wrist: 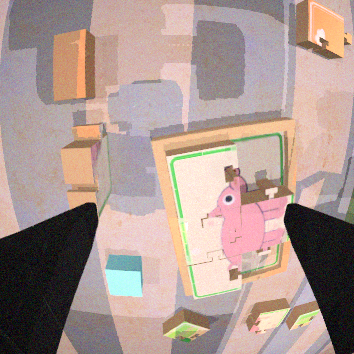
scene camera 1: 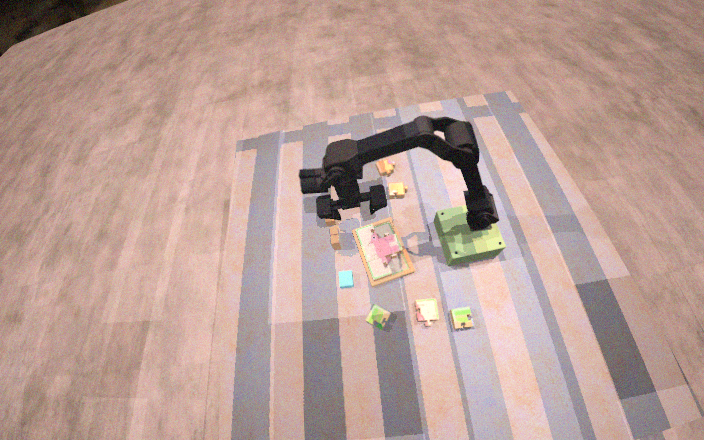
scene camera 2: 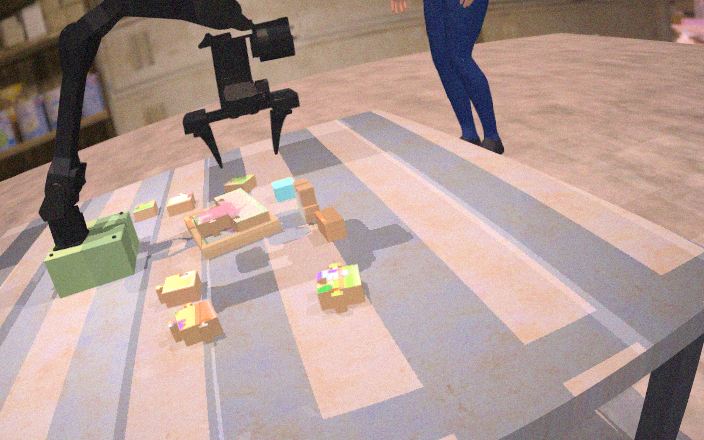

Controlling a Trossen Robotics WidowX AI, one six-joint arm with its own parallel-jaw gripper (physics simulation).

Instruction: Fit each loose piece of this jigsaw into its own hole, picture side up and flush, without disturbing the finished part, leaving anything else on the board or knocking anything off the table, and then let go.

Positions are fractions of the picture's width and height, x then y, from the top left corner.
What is my gripper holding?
Nothing.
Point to a jigsaw board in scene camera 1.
At 0.57,0.61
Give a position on a jigsaw board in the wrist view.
0.75,0.42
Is my gripper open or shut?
Open.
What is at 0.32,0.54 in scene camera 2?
A jigsaw board.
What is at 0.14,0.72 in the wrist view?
My gripper.
